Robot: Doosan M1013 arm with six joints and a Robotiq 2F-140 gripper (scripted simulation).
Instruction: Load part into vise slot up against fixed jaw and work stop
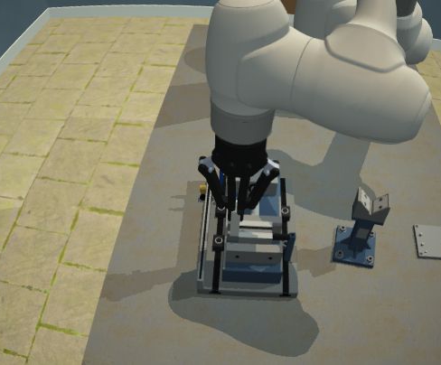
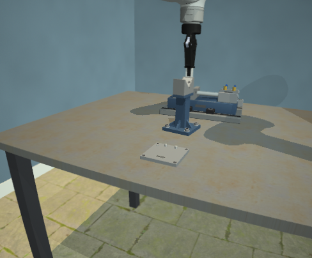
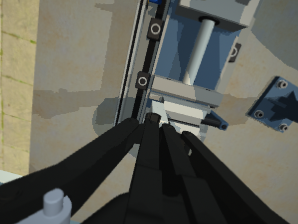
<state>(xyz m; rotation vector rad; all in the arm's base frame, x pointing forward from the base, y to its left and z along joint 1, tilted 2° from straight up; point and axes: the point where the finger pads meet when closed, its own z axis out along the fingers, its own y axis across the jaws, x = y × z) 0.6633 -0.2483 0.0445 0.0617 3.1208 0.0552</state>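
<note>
Now: hand 4 cm to the right of the part and 4 cm above it. Round my hand: work stop: 8 cm to the left, 5 cm below; moving jaw: 6 cm below, 4 cm to the left, 3 cm behind; fixed jaw: 6 cm below, 4 cm to the left, 3 cm ahead.
</note>
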